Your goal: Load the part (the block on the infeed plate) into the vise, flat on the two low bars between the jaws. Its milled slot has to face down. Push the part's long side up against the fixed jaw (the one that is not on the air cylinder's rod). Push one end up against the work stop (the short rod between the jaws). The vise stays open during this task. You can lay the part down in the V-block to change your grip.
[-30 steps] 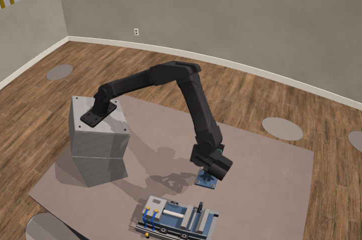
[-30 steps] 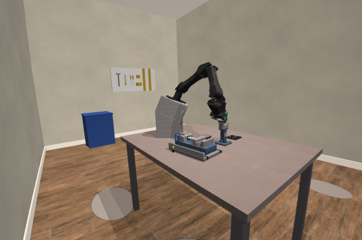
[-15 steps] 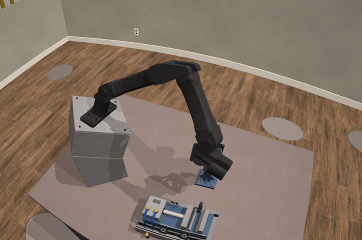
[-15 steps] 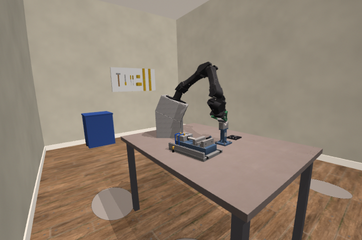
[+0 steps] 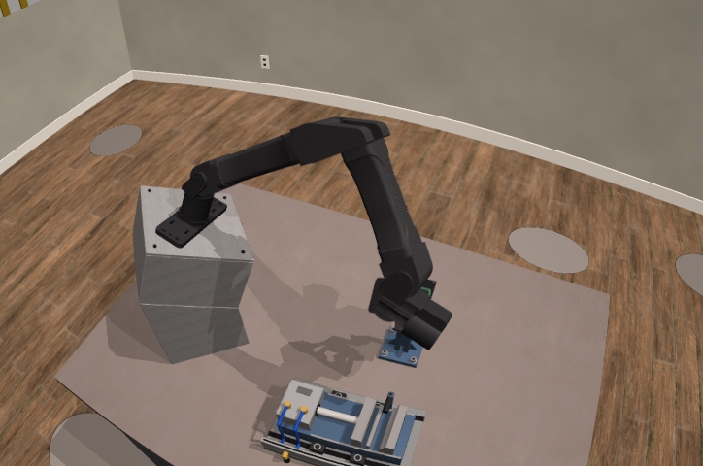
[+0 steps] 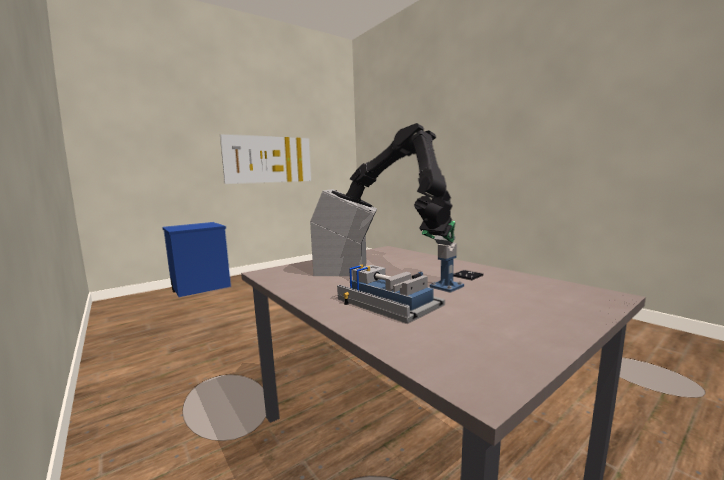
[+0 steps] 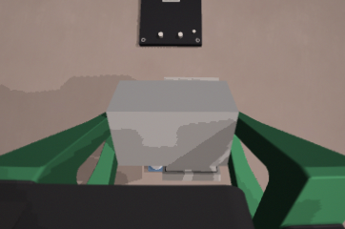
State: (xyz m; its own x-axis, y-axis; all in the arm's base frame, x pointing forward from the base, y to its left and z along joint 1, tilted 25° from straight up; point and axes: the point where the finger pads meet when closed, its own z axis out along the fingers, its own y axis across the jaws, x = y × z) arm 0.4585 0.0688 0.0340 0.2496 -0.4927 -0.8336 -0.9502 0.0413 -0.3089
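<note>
My hand is right at the part. Round my hand: black infeed plate (10 mm behind, 180 mm to the left, 170 mm below); then work stop rod (40 mm ahead, 200 mm to the right, 90 mm below); then piston rod (40 mm behind, 260 mm to the right, 100 mm below).
</note>
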